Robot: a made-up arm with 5 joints. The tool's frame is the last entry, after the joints.
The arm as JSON. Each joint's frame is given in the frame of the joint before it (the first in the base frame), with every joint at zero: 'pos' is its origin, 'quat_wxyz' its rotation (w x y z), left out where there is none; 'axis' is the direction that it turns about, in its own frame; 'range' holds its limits. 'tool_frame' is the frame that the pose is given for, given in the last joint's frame.
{
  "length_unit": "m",
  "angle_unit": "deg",
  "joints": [
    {
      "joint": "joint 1",
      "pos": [
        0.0,
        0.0,
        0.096
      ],
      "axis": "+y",
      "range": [
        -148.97,
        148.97
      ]
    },
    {
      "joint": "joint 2",
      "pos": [
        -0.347,
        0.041,
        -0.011
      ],
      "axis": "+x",
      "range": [
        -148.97,
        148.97
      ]
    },
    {
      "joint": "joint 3",
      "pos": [
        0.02,
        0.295,
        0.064
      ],
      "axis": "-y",
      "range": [
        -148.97,
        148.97
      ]
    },
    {
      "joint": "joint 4",
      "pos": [
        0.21,
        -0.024,
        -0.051
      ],
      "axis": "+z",
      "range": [
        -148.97,
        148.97
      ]
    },
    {
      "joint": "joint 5",
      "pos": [
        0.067,
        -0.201,
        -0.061
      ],
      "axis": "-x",
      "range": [
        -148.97,
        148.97
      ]
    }
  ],
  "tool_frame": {
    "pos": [
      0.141,
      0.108,
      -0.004
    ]
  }
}
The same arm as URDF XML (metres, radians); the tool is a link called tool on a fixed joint. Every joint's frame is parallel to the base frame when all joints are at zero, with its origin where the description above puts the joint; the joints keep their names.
<robot name="arm">
<joint name="joint 1" type="revolute"><parent link="base"/><child link="link1"/><origin xyz="0 0 0.096"/><axis xyz="0 1 0"/><limit lower="-2.6" upper="2.6"/></joint>
<joint name="joint 2" type="revolute"><parent link="link1"/><child link="link2"/><origin xyz="-0.347 0.041 -0.011"/><axis xyz="1 0 0"/><limit lower="-2.6" upper="2.6"/></joint>
<joint name="joint 3" type="revolute"><parent link="link2"/><child link="link3"/><origin xyz="0.02 0.295 0.064"/><axis xyz="0 -1 0"/><limit lower="-2.6" upper="2.6"/></joint>
<joint name="joint 4" type="revolute"><parent link="link3"/><child link="link4"/><origin xyz="0.21 -0.024 -0.051"/><axis xyz="0 0 1"/><limit lower="-2.6" upper="2.6"/></joint>
<joint name="joint 5" type="revolute"><parent link="link4"/><child link="link5"/><origin xyz="0.067 -0.201 -0.061"/><axis xyz="-1 0 0"/><limit lower="-2.6" upper="2.6"/></joint>
<joint name="tool_fixed" type="fixed"><parent link="link5"/><child link="tool"/><origin xyz="0.141 0.108 -0.004"/></joint>
<link name="base"/>
<link name="link1"/>
<link name="link2"/>
<link name="link3"/>
<link name="link4"/>
<link name="link5"/>
<link name="tool"/>
</robot>

